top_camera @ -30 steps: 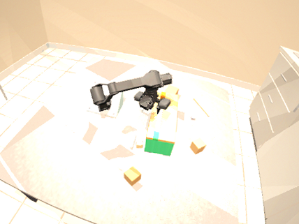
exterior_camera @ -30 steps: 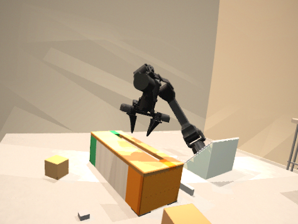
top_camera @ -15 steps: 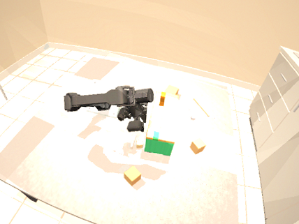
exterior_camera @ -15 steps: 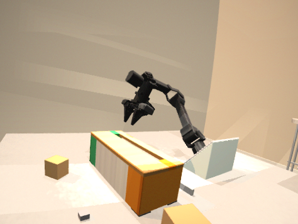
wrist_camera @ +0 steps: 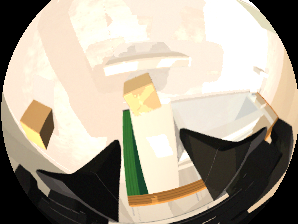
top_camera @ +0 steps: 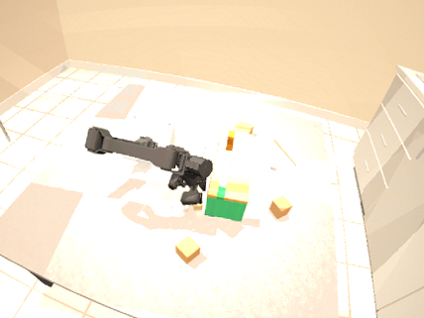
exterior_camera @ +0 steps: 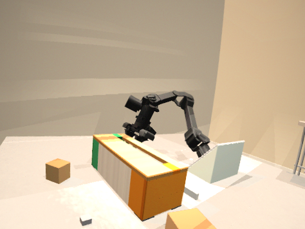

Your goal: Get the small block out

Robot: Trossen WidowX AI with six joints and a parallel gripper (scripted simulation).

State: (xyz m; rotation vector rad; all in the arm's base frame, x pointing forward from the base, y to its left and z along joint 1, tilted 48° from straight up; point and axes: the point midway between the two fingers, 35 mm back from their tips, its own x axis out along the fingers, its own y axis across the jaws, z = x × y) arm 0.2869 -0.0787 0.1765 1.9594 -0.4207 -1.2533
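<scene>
The tan block is 20 mm behind my gripper tip and 50 mm below it. Round my gripper tip: thin stick: 300 mm ahead, 470 mm to the left, 60 mm below; box: 30 mm ahead, 170 mm to the left, 10 mm below; grey piece: 250 mm ahead, 330 mm to the left, 60 mm below.
</scene>
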